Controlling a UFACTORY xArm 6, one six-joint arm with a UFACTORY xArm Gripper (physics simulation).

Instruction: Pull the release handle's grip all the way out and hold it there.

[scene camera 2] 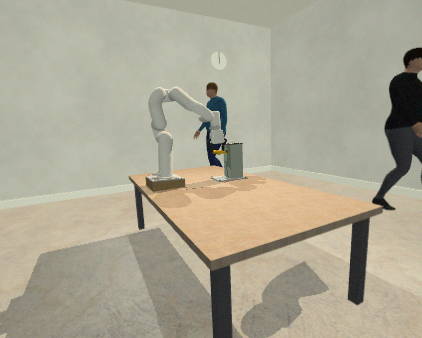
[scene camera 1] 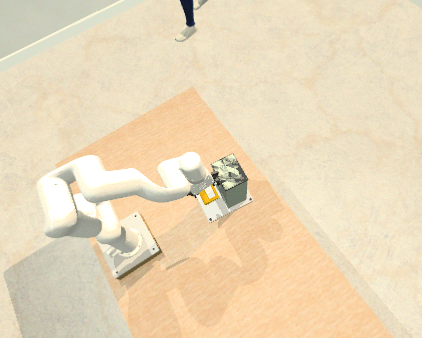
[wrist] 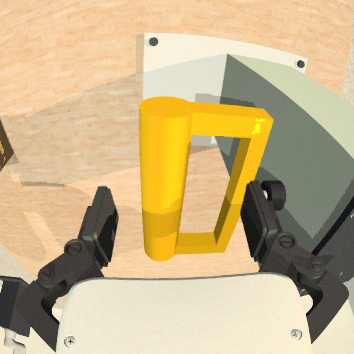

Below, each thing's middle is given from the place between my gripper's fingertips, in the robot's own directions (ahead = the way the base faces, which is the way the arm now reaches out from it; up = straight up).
Right now my hand is 210 mm above the white base plate (scene camera 1: 216,209), 80 mm short of it and 20 mm to the left of it.
